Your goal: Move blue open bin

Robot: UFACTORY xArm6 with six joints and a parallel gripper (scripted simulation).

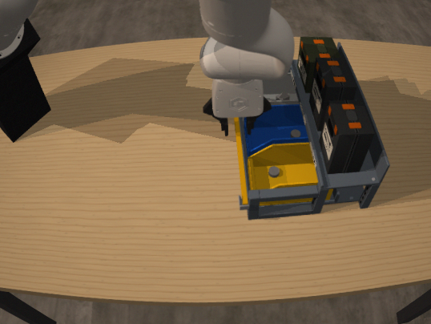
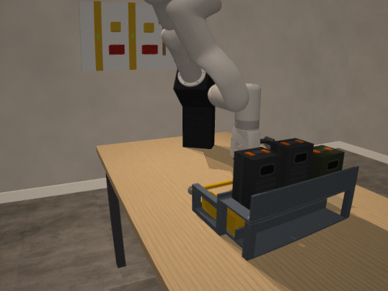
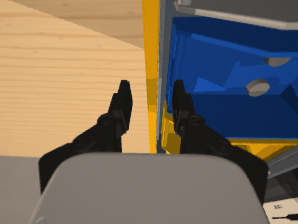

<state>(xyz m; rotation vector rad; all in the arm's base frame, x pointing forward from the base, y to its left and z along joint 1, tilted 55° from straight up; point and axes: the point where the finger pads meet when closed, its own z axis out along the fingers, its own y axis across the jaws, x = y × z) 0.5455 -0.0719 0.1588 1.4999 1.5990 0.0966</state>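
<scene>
Now: hand 2 cm above the yellow rail. Also, from my hand: yellow bin (13 cm to the right, 8 cm ahead, 3 cm below); then blue open bin (10 cm ahead, 3 cm below, 2 cm to the right); then grey bin (13 cm ahead, 9 cm to the left, 3 cm below).
</scene>
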